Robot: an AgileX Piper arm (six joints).
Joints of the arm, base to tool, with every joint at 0 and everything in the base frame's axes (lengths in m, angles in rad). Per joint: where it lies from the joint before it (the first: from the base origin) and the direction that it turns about. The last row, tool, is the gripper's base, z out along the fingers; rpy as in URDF.
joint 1: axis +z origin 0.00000 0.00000 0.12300
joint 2: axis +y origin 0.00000 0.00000 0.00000
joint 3: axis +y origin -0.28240 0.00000 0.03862
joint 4: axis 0.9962 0 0.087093 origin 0.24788 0.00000 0.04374
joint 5: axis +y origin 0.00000 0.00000 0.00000
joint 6: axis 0.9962 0 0.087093 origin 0.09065 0.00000 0.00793
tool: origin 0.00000 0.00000 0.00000 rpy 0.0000 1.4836 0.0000
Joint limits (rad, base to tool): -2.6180..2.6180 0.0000..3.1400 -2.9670..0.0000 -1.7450..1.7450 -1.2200..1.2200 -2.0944..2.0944
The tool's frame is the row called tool.
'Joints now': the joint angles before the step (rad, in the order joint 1, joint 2, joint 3, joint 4, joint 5, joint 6). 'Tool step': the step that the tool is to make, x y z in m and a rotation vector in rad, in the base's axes. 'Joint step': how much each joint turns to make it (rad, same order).
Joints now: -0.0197 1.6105 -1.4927 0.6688 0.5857 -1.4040
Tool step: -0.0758 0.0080 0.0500 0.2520 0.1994 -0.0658
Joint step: 0.0001 -0.2133 0.0042 -0.1010 0.2929 0.4600
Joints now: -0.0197 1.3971 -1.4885 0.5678 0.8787 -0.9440
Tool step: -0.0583 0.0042 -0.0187 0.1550 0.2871 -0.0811
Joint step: -0.0002 -0.1631 0.1677 -0.0308 0.1890 0.2899
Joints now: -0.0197 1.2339 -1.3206 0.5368 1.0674 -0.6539
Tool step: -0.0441 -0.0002 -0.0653 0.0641 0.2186 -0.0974
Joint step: -0.0002 -0.1518 0.3329 -0.0090 -0.0181 0.1231
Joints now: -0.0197 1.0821 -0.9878 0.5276 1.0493 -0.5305
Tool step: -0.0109 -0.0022 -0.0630 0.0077 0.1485 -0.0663
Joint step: -0.0003 -0.0034 0.2296 0.0017 -0.0996 0.0202
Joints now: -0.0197 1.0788 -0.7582 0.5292 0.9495 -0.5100
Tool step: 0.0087 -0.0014 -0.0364 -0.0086 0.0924 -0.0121
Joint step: -0.0002 0.0916 0.0754 0.0136 -0.0718 -0.0324
